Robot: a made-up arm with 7 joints. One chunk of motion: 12 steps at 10 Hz.
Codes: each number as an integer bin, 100 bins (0 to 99) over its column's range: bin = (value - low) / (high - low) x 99, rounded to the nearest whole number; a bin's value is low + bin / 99 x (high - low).
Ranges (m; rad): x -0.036..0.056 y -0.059..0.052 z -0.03..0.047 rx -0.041..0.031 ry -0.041..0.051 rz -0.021..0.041
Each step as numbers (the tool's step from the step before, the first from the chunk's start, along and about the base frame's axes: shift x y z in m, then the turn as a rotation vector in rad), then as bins.
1 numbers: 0.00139 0.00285 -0.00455 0.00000 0.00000 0.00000
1 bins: 40 55 33 56 44 34
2 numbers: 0.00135 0.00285 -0.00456 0.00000 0.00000 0.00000
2 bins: 40 55 33 56 44 34
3 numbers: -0.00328 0.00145 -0.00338 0.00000 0.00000 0.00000
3 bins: 35 54 34 56 44 34
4 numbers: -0.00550 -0.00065 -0.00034 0.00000 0.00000 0.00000
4 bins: 33 52 38 56 44 34
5 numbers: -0.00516 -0.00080 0.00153 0.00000 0.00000 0.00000
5 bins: 33 52 41 56 44 34
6 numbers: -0.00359 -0.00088 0.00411 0.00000 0.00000 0.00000
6 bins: 35 52 44 56 44 34
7 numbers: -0.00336 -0.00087 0.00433 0.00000 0.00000 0.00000
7 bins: 35 52 44 56 44 34
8 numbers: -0.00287 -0.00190 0.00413 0.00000 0.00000 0.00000
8 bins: 36 51 44 56 44 34
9 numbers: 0.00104 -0.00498 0.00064 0.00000 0.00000 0.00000
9 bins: 40 48 39 56 44 34
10 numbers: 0.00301 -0.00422 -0.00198 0.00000 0.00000 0.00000
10 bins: 42 49 36 56 44 34
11 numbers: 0.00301 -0.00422 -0.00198 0.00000 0.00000 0.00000
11 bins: 42 49 36 56 44 34
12 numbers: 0.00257 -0.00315 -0.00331 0.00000 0.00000 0.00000
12 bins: 42 50 34 56 44 34
